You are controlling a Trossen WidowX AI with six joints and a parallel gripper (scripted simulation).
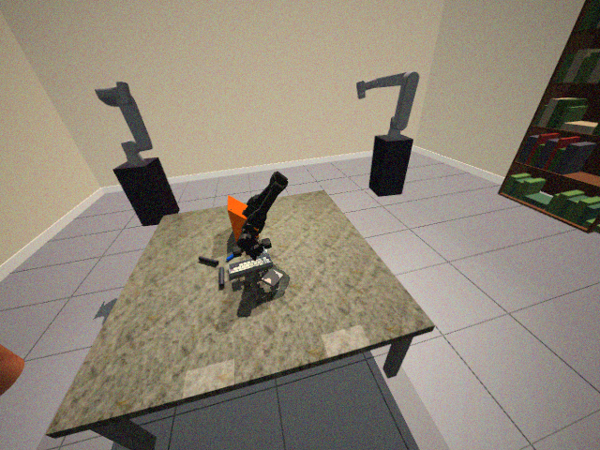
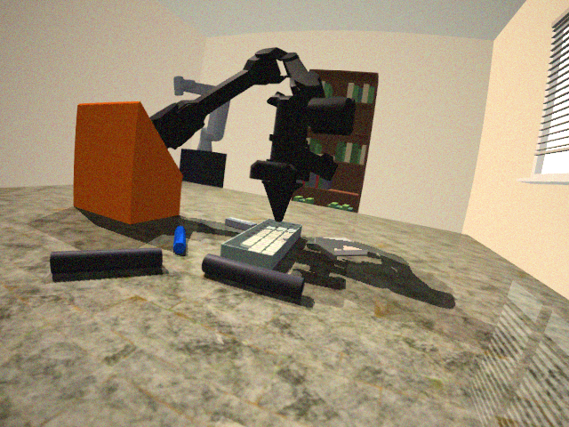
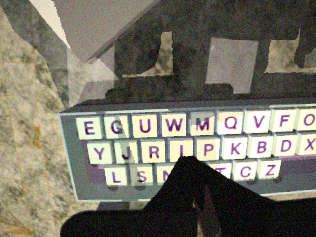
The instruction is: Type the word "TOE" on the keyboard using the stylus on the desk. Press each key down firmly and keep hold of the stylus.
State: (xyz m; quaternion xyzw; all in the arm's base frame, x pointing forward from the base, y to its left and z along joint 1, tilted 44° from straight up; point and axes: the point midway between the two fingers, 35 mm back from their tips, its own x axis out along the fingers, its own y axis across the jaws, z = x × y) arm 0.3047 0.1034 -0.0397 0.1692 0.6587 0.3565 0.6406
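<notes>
Right now my gripper tip is 130 mm past the stylus, 110 mm to the left of it and 30 mm above it. From my gripper tip the other things lie so: grey slab: 110 mm behind, 50 mm to the left, 40 mm below; then white pad: 100 mm ahead, 80 mm to the left, 40 mm below.
</notes>
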